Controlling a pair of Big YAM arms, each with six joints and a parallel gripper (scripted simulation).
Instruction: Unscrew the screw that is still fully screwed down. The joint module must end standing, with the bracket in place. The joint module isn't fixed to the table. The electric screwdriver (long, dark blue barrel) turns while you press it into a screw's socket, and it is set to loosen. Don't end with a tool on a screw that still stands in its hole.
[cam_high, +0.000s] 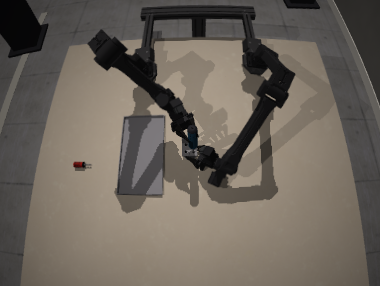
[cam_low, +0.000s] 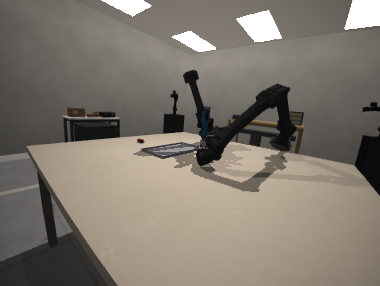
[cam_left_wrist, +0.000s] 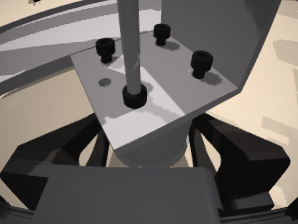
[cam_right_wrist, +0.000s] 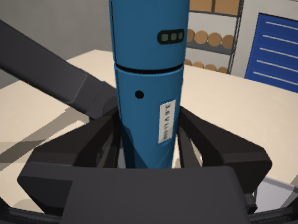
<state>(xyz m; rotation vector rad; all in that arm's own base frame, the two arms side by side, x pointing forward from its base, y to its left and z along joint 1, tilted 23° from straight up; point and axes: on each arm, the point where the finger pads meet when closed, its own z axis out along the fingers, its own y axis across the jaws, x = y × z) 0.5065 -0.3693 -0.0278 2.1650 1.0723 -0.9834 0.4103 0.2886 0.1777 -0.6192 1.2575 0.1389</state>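
My left hand is 10 mm below the joint module. Also, from my left hand: grey bracket (50 mm above); flat grey tray (240 mm to the right, 30 mm behind, 20 mm below); red-handled tool (550 mm to the right, 10 mm below).
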